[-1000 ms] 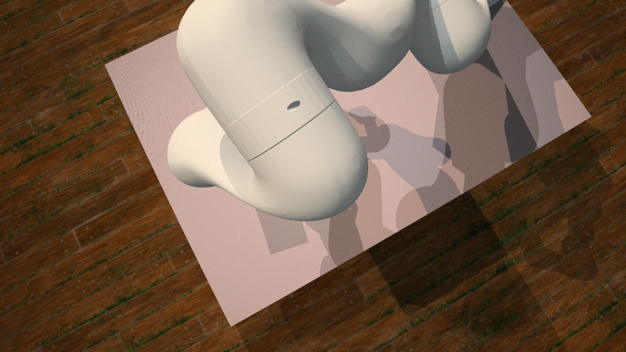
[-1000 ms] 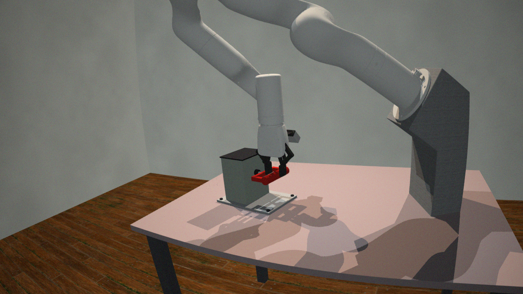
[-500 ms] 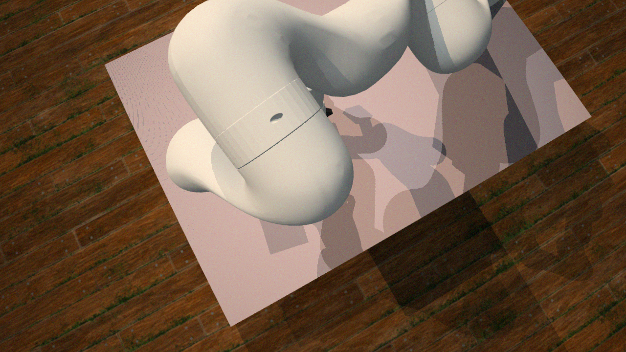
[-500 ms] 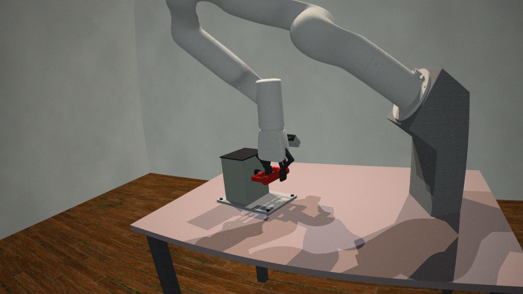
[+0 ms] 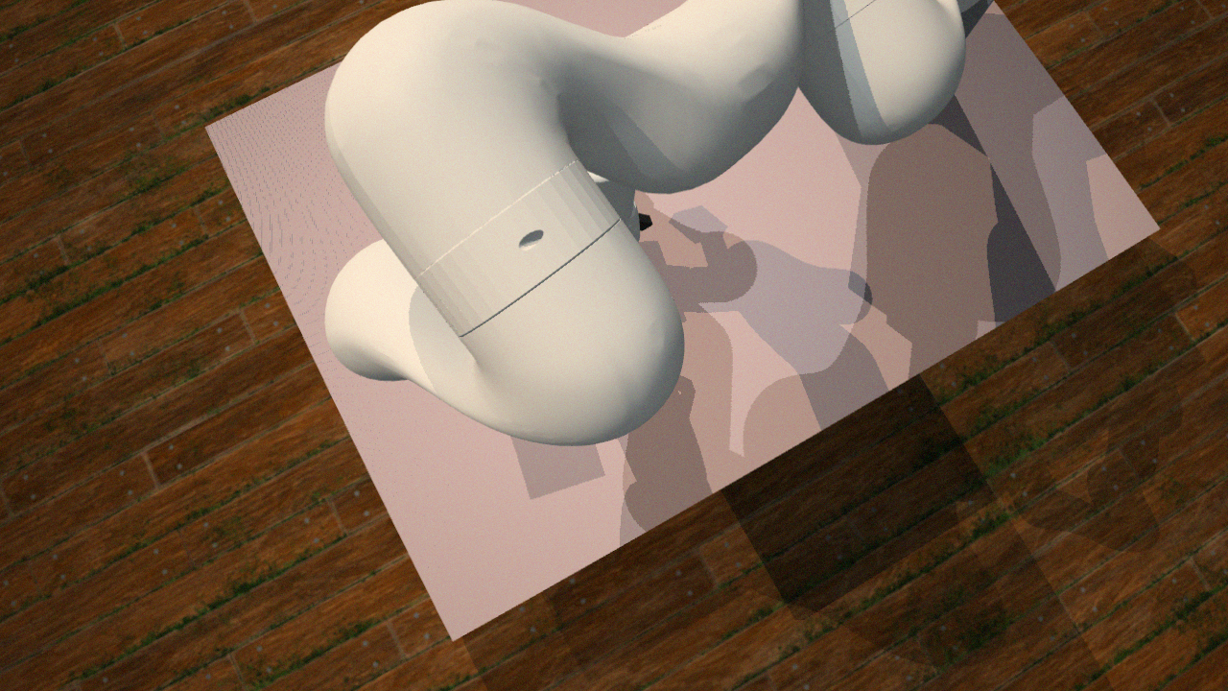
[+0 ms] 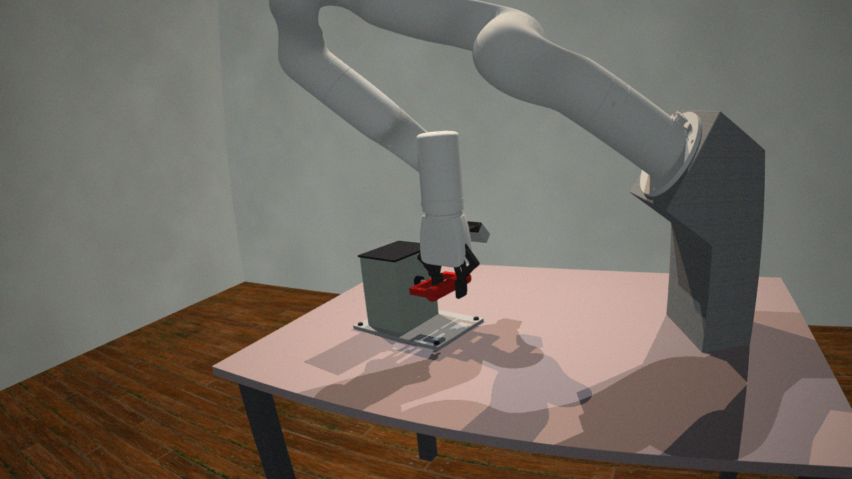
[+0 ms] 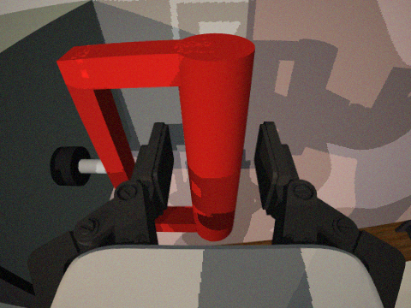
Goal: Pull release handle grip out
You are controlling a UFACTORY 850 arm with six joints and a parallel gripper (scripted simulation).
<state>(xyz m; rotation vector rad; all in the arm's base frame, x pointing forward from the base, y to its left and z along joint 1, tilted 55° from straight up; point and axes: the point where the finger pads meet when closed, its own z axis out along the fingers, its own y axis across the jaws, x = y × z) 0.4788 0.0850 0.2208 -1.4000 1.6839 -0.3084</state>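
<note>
My gripper is now 10 cm above the base plate, 9 cm short of it and 1 cm to the right of it.
</note>
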